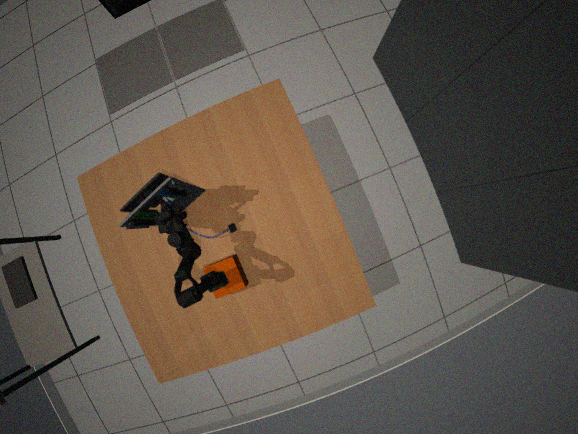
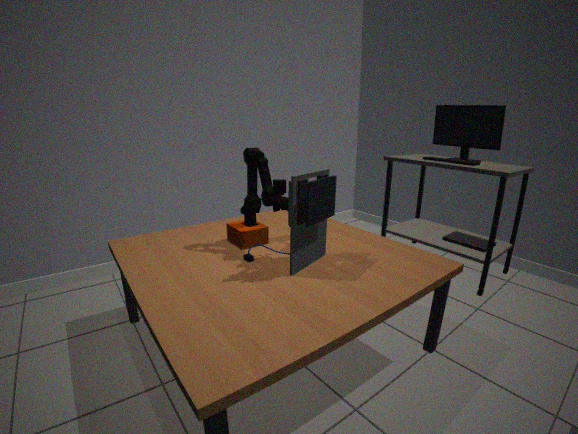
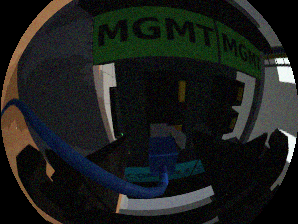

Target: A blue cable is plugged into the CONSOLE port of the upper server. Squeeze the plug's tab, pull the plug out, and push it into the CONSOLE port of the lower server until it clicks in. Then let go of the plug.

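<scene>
Gripper open, holding nothing. Blue plug visible. Image 3: my gripper there too.
</scene>
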